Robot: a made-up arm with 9 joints. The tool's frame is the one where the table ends. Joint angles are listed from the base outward.
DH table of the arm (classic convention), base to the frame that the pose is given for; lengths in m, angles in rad. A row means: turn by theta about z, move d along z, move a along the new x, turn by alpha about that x. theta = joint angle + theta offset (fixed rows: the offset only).
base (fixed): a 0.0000  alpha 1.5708  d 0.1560  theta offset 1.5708
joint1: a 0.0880  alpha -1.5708  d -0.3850  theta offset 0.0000
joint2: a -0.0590  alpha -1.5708  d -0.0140  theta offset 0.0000
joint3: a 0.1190  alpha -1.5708  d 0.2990  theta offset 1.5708
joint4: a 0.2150  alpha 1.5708  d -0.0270  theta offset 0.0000
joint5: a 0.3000  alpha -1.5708  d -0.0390  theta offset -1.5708
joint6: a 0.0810  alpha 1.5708  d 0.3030  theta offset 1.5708
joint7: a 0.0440  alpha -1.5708  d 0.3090  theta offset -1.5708
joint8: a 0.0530  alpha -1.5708  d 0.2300  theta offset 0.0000
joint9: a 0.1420  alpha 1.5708  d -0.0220  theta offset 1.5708
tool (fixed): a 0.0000  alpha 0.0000  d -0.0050  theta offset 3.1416
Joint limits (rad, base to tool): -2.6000..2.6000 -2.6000..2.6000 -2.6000..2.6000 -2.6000..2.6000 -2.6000..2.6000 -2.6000..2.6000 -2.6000..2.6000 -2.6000..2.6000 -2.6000..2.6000
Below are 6 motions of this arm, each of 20 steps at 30 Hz.
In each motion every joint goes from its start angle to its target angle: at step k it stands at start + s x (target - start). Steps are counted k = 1, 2, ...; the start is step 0. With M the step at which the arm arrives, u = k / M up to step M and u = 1 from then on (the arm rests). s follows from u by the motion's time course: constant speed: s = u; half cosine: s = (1 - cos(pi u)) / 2; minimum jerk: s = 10 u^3 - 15 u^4 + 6 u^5.
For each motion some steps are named. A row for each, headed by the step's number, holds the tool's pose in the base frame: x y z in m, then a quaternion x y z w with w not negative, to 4 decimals.
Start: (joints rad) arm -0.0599 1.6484 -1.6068 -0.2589 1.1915 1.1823 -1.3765 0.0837 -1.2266
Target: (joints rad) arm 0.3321 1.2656 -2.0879 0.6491 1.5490 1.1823 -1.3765 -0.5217 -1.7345
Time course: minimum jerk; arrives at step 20
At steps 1, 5, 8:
1: -1.2016 -0.1717 0.3269 0.0271 0.1511 0.3752 0.9142
5: -1.2014 -0.0638 0.3505 0.0358 0.1678 0.2917 0.9410
8: -1.1435 0.1509 0.4175 0.0577 0.2226 0.1109 0.9669

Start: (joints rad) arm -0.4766 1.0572 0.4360 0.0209 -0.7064 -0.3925 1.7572 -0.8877 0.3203
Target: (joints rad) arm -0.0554 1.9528 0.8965 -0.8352 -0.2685 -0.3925 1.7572 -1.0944 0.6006
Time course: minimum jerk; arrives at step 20
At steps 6, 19, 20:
6: -0.9453 -0.2922 -0.4165 -0.5284 0.4506 0.7140 0.0886
19: -0.1976 -0.5779 -0.6470 0.7328 -0.3684 -0.5660 0.0829
20: -0.1963 -0.5777 -0.6471 0.7331 -0.3683 -0.5657 0.0829

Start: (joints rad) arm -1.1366 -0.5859 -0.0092 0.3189 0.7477 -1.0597 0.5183 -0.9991 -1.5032
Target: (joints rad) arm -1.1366 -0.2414 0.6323 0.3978 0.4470 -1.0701 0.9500 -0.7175 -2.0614
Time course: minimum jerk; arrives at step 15
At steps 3, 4, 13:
3: -0.3545 -0.8446 -0.7735 0.6824 -0.3313 0.6076 0.2351
4: -0.3733 -0.8721 -0.7503 0.6681 -0.3263 0.6176 0.2564
13: -0.5053 -1.1740 -0.2867 0.4291 -0.1428 0.7486 0.4849

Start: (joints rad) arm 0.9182 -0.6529 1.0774 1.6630 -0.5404 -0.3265 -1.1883 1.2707 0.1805
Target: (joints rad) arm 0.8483 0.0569 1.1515 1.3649 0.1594 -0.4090 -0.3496 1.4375 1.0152
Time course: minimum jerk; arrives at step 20
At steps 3, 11, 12, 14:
3: -0.4776 0.7028 0.0291 0.3781 -0.6165 0.6568 0.2137
11: -0.3362 0.7002 -0.1146 0.4782 -0.5765 0.5878 0.3057
12: -0.3031 0.6977 -0.1327 0.4868 -0.5815 0.5677 0.3204
14: -0.2384 0.6917 -0.1587 0.4962 -0.5980 0.5280 0.3426

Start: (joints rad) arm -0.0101 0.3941 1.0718 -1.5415 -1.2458 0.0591 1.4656 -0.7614 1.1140
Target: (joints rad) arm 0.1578 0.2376 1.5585 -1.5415 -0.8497 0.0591 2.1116 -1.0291 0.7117
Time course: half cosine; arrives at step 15
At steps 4, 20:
4: -0.5393 0.0478 -0.5664 0.1099 0.5050 -0.1381 0.8449
20: -0.6648 -0.1130 -0.6081 0.2356 0.7436 -0.1217 0.6138

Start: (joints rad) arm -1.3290 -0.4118 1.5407 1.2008 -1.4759 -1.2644 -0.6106 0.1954 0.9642
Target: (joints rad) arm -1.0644 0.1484 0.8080 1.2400 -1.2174 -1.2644 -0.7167 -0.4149 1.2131
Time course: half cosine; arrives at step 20
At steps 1, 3, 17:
1: -1.1458 -0.2872 -0.0743 0.2574 0.1566 0.6690 0.6795
3: -1.1399 -0.3001 -0.0715 0.2772 0.1409 0.6858 0.6581
17: -1.0328 -0.3579 -0.1541 0.6152 -0.2574 0.7175 0.2013

